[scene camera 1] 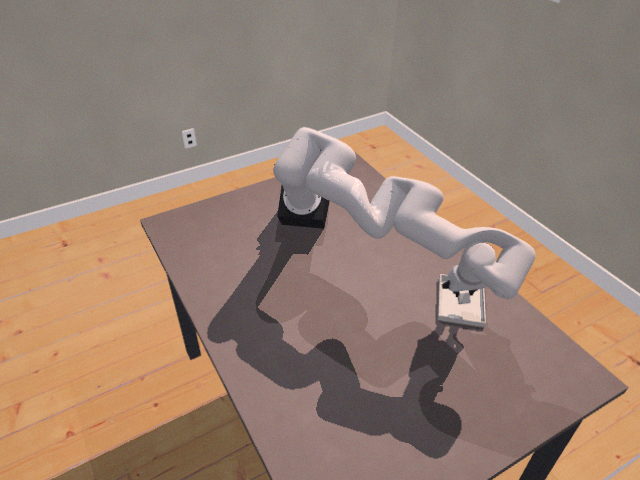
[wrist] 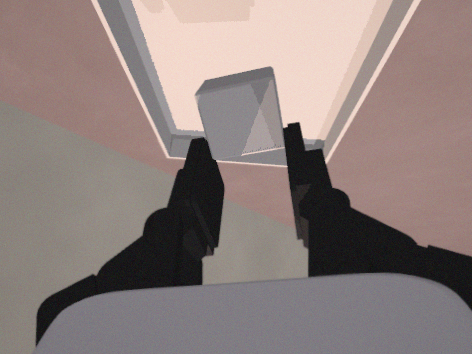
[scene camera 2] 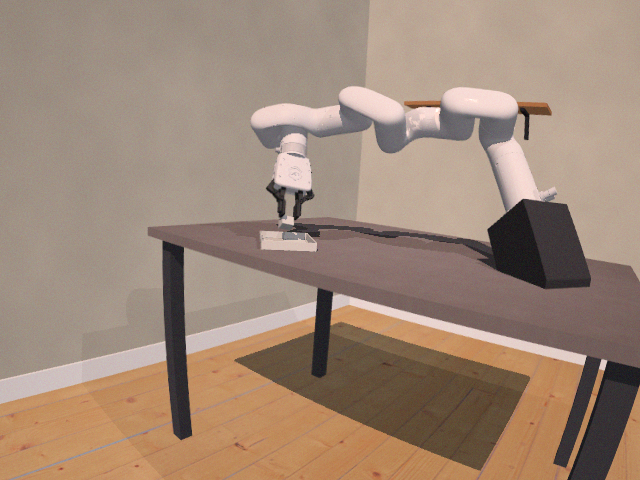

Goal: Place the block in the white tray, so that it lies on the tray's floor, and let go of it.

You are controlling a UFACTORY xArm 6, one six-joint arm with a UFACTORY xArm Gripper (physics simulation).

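Places are measured from the arm's base along level axes (x right, y ahead, z up), in metres.
Where they show: gripper, fingertip midpoint: (scene camera 1: 462, 291) (wrist: 251, 156) (scene camera 2: 289, 217); arm's base, origin of the base link: (scene camera 1: 302, 196) (scene camera 2: 526, 216).
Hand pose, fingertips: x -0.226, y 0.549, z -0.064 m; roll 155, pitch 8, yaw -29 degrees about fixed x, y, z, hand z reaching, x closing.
Observation:
Things, the pixels of their top centre, and the offset from my fingertips. Level surfaces: height alone.
- small light grey block, middle of its top: (wrist: 238, 156) (scene camera 2: 286, 214) (scene camera 1: 465, 293) dz +0.006, dx +0.004, dy +0.012 m
- white tray, middle of its top: (wrist: 245, 100) (scene camera 2: 286, 236) (scene camera 1: 462, 297) dz -0.046, dx -0.018, dy -0.012 m
- brown table, its level: dz -0.067 m
A small light grey block (scene camera 1: 464, 297) (scene camera 2: 285, 222) (wrist: 239, 117) is held between the fingertips, turned slightly in the wrist view. My gripper (scene camera 1: 459, 292) (scene camera 2: 288, 215) (wrist: 251, 156) is shut on the block and points down. The white tray (scene camera 1: 461, 324) (scene camera 2: 287, 246) (wrist: 131, 85) lies on the table. The block hangs above the tray, with a visible gap over its rim in scene camera 2. In the wrist view the block shows against the tray's floor and overlaps its near wall.
The brown table (scene camera 1: 351, 289) (scene camera 2: 413, 268) carries the arm's black base (scene camera 1: 302, 214) (scene camera 2: 540, 248) at the other end from the tray. The arm's shadow falls across the table. A wooden wall shelf (scene camera 2: 537, 108) shows behind the arm.

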